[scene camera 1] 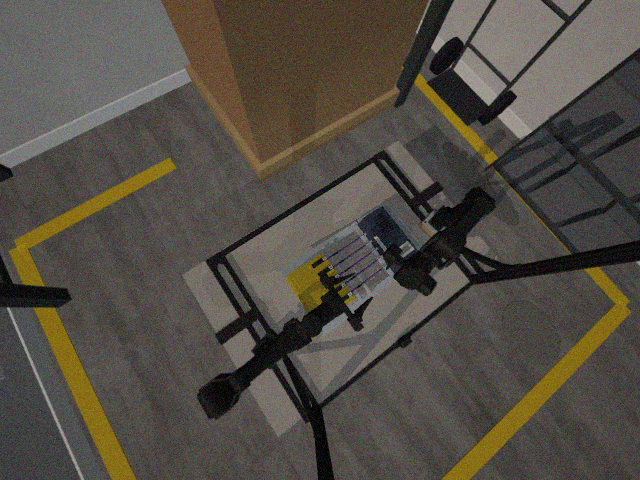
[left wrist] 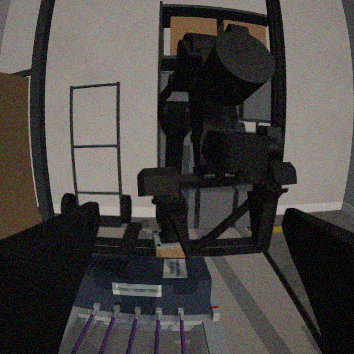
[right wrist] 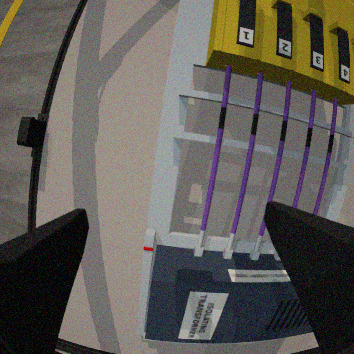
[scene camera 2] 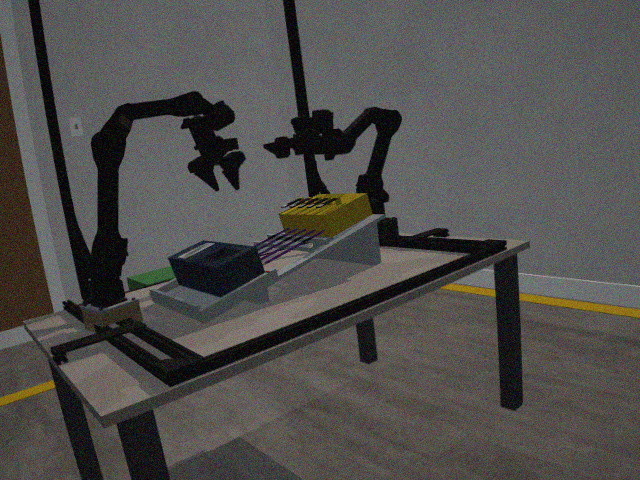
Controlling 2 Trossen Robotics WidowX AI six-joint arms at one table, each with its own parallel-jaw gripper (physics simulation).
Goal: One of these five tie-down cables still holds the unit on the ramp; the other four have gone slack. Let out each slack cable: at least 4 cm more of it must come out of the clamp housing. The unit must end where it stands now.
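Note:
The dark blue unit point(scene camera 1: 385, 227) point(scene camera 2: 217, 263) point(left wrist: 145, 285) point(right wrist: 165, 300) sits low on the pale ramp point(scene camera 2: 356, 242) point(right wrist: 162, 175), next to a red mark point(left wrist: 215, 307) point(right wrist: 148, 248). Purple cables point(scene camera 2: 289, 242) point(left wrist: 157, 332) point(right wrist: 215, 165) look straight and run up to the yellow clamp housing point(scene camera 1: 305, 284) point(scene camera 2: 330, 211) point(right wrist: 265, 30). Each has a black band near the housing. Black levers numbered 1 to 4 show in the right wrist view. My left gripper point(scene camera 2: 269, 147) point(left wrist: 195, 216) is open and empty, above the housing and pointing towards the other arm. My right gripper point(scene camera 2: 227, 189) point(right wrist: 177, 216) is open and empty, pointing down high above the unit.
A black rail frame point(scene camera 1: 294, 209) point(scene camera 2: 330, 312) borders the table. A green block point(scene camera 2: 149, 279) lies behind the unit. A large cardboard box point(scene camera 1: 310, 77) and a hand truck point(scene camera 1: 457, 95) point(left wrist: 120, 145) stand beyond the table. The right arm fills much of the left wrist view.

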